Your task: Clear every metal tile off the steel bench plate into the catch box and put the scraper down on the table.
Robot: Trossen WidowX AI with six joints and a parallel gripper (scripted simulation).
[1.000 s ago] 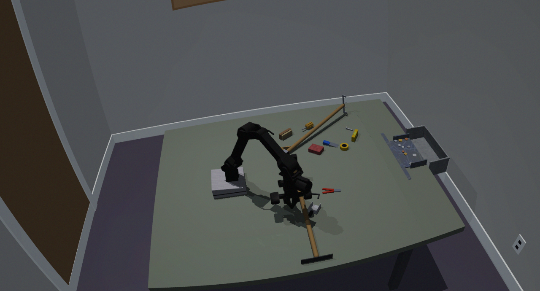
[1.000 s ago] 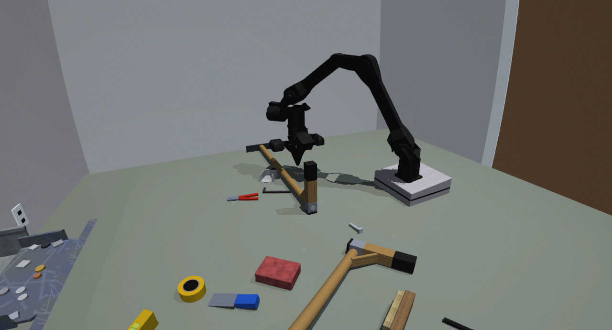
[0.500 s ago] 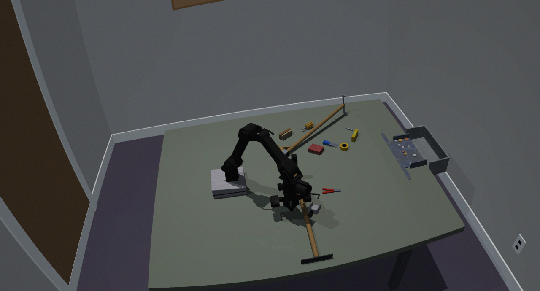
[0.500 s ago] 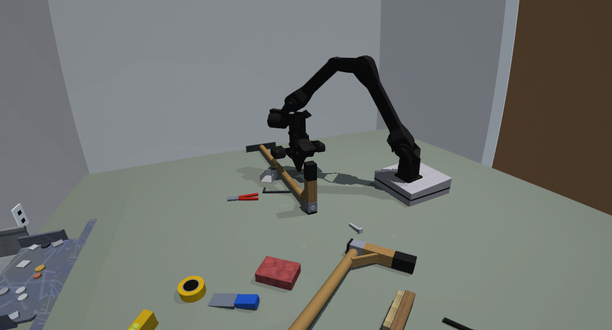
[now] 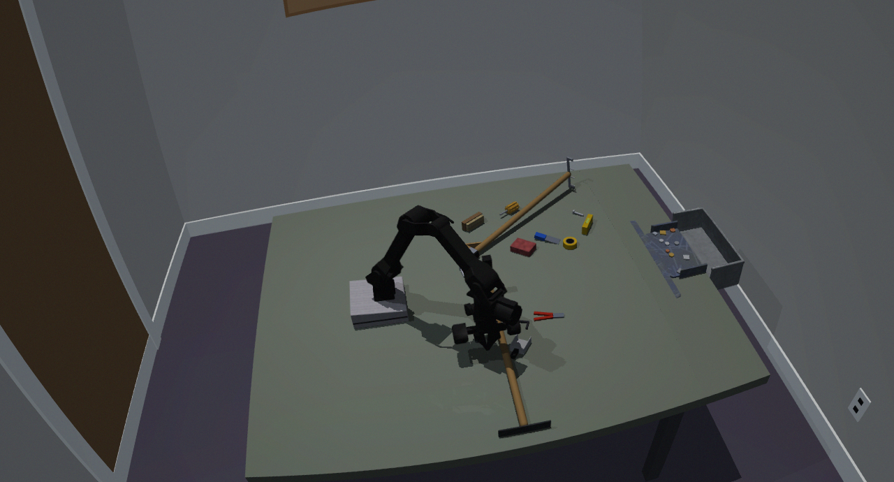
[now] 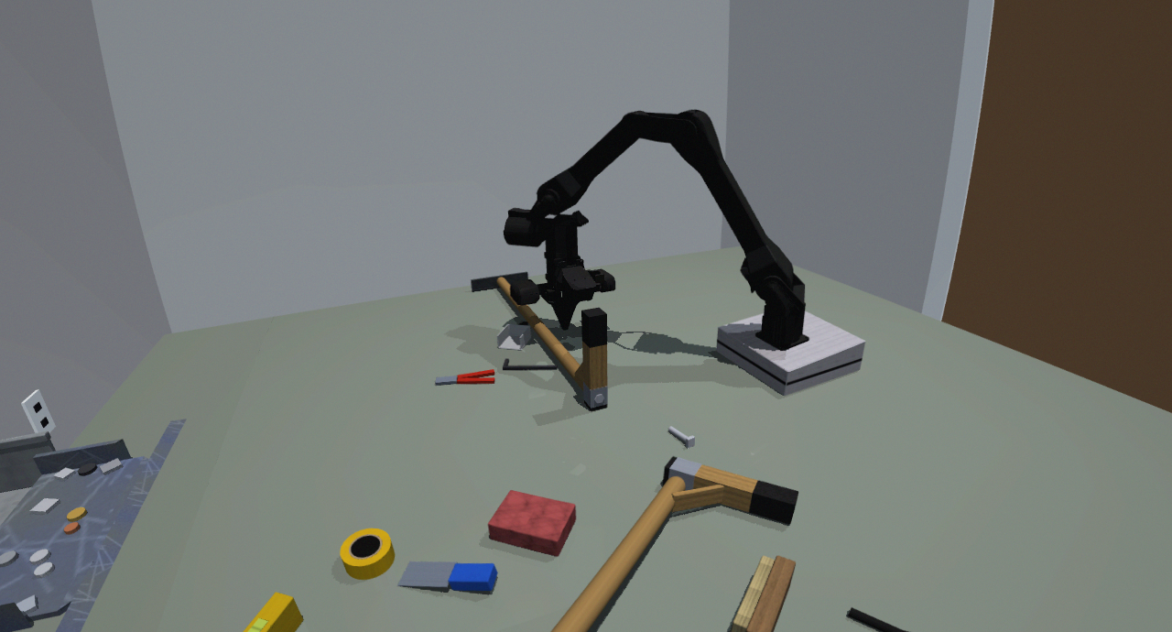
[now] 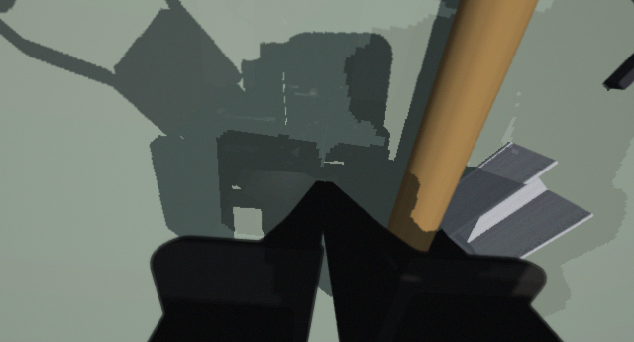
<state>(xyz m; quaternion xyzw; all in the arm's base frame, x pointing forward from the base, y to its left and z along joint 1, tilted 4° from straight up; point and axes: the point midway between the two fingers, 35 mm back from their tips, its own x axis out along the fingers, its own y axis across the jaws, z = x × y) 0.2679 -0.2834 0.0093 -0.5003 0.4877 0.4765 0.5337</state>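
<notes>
My gripper tip is 8 cm short of the metal bracket and 2 cm to the left of it. Round my gripper tip: hex key: 12 cm ahead, 9 cm to the left, 1 cm below; red block: 22 cm ahead, 44 cm to the left; long scraper: 5 cm ahead, 3 cm to the right, 5 cm above.
</notes>
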